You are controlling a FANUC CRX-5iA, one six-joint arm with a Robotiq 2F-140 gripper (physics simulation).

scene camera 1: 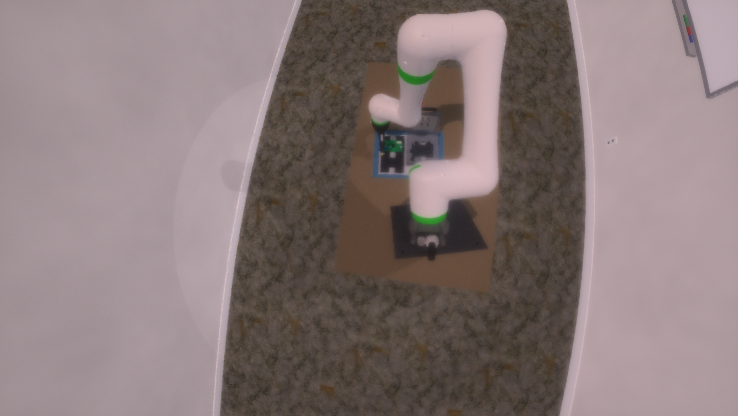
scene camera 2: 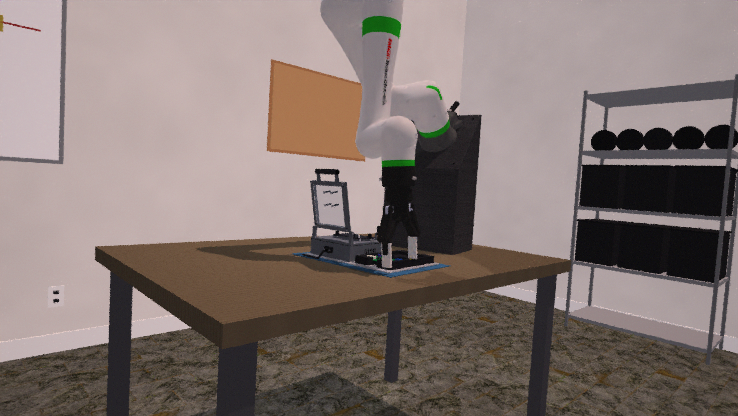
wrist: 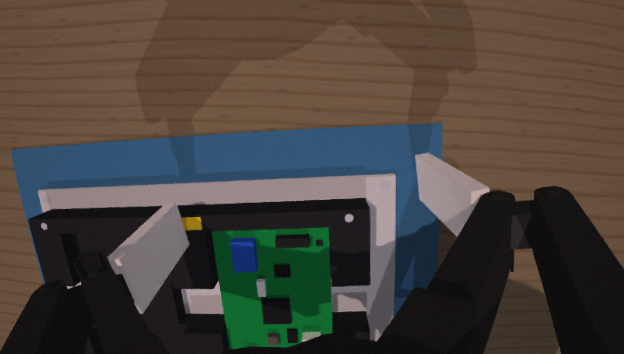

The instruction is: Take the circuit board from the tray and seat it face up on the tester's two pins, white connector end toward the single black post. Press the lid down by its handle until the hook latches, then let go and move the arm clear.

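Places are measured from the arm's base along level axes (x ahead, y left, z up), in metres.
Pixels of known places: gripper, fingertip midpoint: [scene camera 2: 400, 262] [wrist: 298, 201]; arm's base, origin of the base link: [scene camera 1: 428, 226] [scene camera 2: 438, 139].
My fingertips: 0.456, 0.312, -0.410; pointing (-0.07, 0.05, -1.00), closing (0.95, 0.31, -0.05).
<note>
Ahead of a thing's pixels: the offset from my fingertips to its top centre, as dx, dy, dz. "pt": to the spot under its first point. Level surfaces: height alone.
The green circuit board @[-0.007, -0.074, +0.003] [scene camera 1: 393, 144] [wrist: 312, 282] lies face up in the black tray [scene camera 1: 391, 164] [scene camera 2: 426, 259] [wrist: 280, 213]. A white part shows at its lower edge in the wrist view, partly hidden by the gripper's dark body. My gripper [scene camera 1: 382, 145] [scene camera 2: 399, 254] [wrist: 298, 201] is open and empty, low at the tray. In the wrist view its pads stand wide apart, one on each side of the board. The grey tester @[pt +0.051, -0.270, +0.035] [scene camera 1: 428, 140] [scene camera 2: 335, 248] stands beside the tray with its lid @[+0.094, -0.228, +0.256] [scene camera 1: 426, 122] [scene camera 2: 330, 205] upright, black handle @[+0.117, -0.224, +0.254] [scene camera 2: 327, 171] on top. Pins, post and hook are too small to tell.
Tray and tester are on a blue mat @[dz -0.022] [scene camera 1: 375, 155] [scene camera 2: 413, 270] [wrist: 300, 150] with a white inner base @[pt -0.064, -0.007, -0.018] [wrist: 200, 190]. A yellow piece @[pt -0.061, -0.021, +0.004] [wrist: 192, 223] shows on the tray left of the board. The arm's tall dark pedestal [scene camera 2: 439, 206] stands behind, on the wooden table @[dz -0.024] [scene camera 1: 361, 232] [scene camera 2: 258, 284].
</note>
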